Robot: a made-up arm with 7 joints.
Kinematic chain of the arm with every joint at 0, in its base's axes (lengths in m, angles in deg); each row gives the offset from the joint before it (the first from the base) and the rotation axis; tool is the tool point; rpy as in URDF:
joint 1: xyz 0 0 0 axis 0.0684 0.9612 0.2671
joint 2: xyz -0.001 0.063 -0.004 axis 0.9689 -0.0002 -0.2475
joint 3: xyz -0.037 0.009 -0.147 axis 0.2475 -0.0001 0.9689
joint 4: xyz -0.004 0 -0.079 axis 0.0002 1 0
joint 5: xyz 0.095 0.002 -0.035 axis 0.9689 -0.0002 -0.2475
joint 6: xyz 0.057 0 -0.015 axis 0.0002 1 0
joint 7: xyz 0.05 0 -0.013 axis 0.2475 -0.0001 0.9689
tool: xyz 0 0 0 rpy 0 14.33 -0.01
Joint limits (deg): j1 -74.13..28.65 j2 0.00..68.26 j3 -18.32..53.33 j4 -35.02..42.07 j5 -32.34..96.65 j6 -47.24..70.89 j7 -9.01..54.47
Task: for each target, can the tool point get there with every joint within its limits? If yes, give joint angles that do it. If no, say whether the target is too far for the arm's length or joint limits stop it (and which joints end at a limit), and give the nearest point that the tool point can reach.
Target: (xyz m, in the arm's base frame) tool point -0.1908 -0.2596 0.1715
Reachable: no: joint limits stop it (at a limit: joint 1, joint 2, joint 3, joint 4, joint 6) | nearest point 0.1628 -0.0674 0.0640 | short by 0.417 m
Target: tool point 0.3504 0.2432 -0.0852
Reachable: yes | joints -47.48 40.29 8.31 24.18 12.23 10.58 12.92
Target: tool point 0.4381 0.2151 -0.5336
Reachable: no: too far | nearest point 0.2714 0.1540 -0.3227 | short by 0.276 m
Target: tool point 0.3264 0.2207 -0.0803
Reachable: yes | joints -43.13 29.61 21.92 12.08 41.14 -6.12 -2.64
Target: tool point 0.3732 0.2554 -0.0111
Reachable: yes | joints -61.35 50.44 -1.49 35.84 57.57 -1.67 47.40
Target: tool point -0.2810 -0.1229 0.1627
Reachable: no: joint limits stop it (at a limit: joint 1, joint 2, joint 3, joint 4, joint 6) | nearest point 0.0301 0.1883 0.1493 | short by 0.440 m
